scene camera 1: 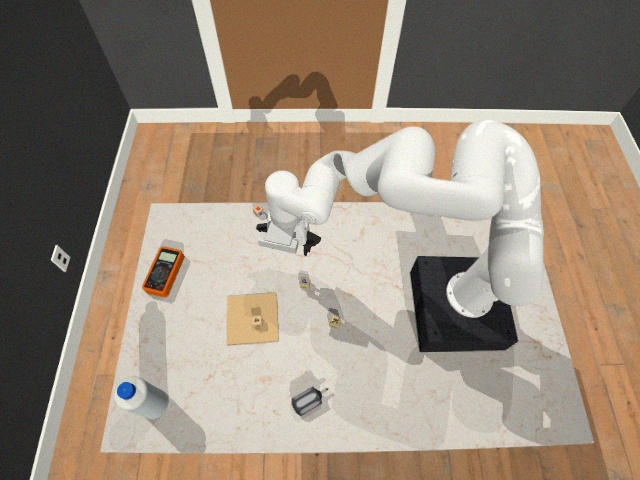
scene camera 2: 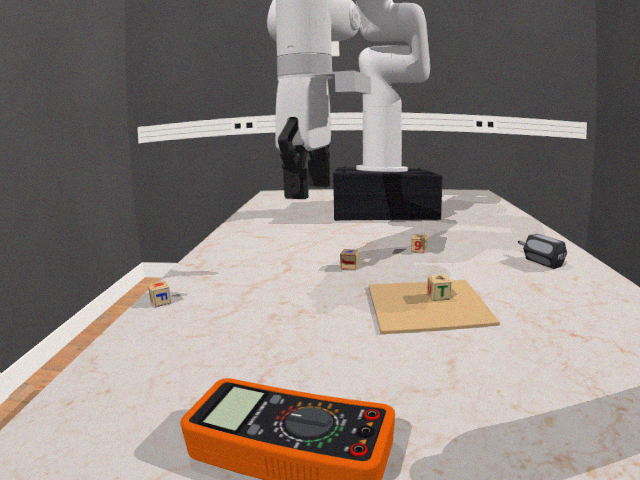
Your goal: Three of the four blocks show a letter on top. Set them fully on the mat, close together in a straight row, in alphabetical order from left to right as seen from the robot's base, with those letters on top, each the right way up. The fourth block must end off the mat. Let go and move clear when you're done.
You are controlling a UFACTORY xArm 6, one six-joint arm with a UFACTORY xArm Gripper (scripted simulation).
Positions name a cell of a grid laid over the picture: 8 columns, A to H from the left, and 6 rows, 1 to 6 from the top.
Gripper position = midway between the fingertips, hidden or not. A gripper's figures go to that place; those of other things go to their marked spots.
Labels:
My gripper (scene camera 2: D3): 63 cm from the lens. A tan mat (scene camera 2: F4) is 55 cm from the lens. A black plug adapter (scene camera 2: G4) is 73 cm from the lens. The marked spots on the tan mat and the black plug adapter are 29 cm apart.

